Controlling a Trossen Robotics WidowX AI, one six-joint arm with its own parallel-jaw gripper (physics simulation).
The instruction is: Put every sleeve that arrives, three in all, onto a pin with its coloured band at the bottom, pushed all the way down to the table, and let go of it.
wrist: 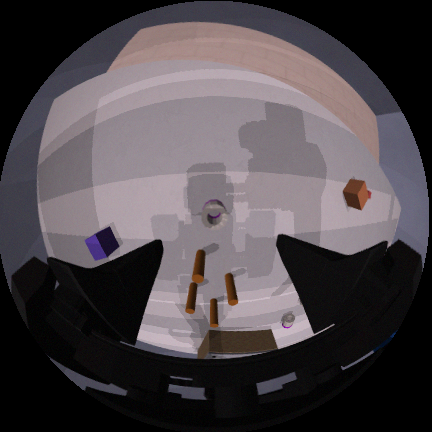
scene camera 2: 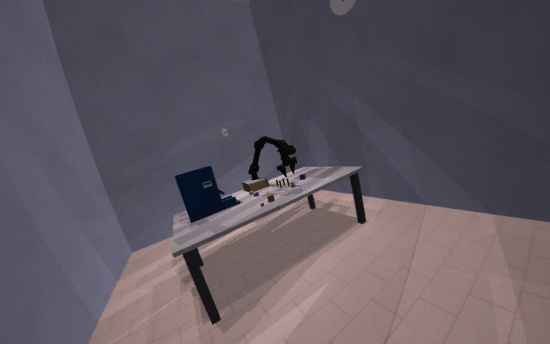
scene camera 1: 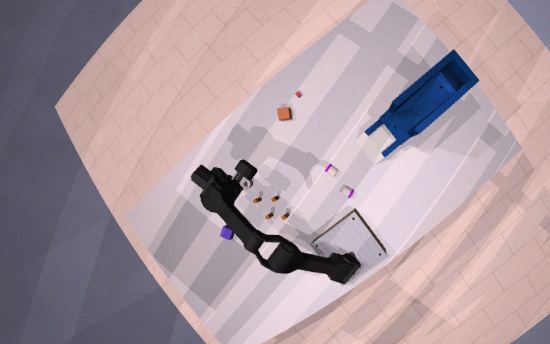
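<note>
A pale sleeve (scene camera 1: 246, 184) (scene camera 2: 293, 184) (wrist: 214, 220) stands upright on the table beside the pins, its purple band toward the table. Several bare orange pins (scene camera 1: 275, 198) (scene camera 2: 283, 183) (wrist: 199, 266) stand upright in a cluster. A second sleeve (scene camera 1: 332, 171) lies on its side with its purple band at the upper-left end in scene camera 1. A third sleeve (scene camera 1: 347, 190) lies nearby, its purple band at the lower-right end. One lying sleeve (wrist: 288, 319) shows in the wrist view. My gripper (scene camera 1: 223, 175) (scene camera 2: 290, 173) (wrist: 220, 243) is open and empty, above the table near the standing sleeve.
A blue chute (scene camera 1: 425, 102) (scene camera 2: 197, 195) stands at one end of the table. A wood-sided box (scene camera 1: 357, 235) (scene camera 2: 256, 185) (wrist: 242, 341) is near the arm's base. An orange block (scene camera 1: 284, 113) (scene camera 2: 270, 198) (wrist: 355, 194), a red cube (scene camera 1: 298, 94) and a purple cube (scene camera 1: 227, 232) (scene camera 2: 303, 176) (wrist: 102, 243) lie around.
</note>
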